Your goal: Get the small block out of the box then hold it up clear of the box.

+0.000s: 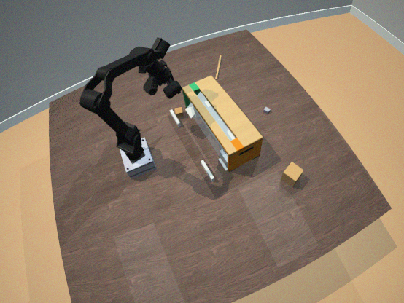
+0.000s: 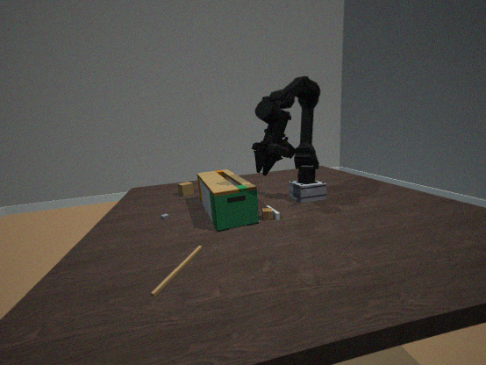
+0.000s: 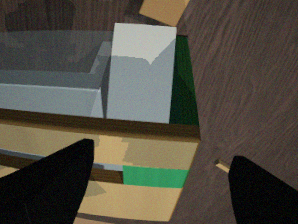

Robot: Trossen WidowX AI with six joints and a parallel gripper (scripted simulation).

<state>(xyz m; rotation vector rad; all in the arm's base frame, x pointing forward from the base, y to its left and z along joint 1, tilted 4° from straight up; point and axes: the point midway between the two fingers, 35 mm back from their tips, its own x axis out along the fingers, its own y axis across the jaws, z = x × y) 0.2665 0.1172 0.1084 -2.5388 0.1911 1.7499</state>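
My gripper tip is now 20 mm past the small tan block and 150 mm above it. The rest, counted from my gripper tip: thin wooden stick: 310 mm ahead, 160 mm to the left, 160 mm below; long tan box: 50 mm ahead, 170 mm to the right, 100 mm below.
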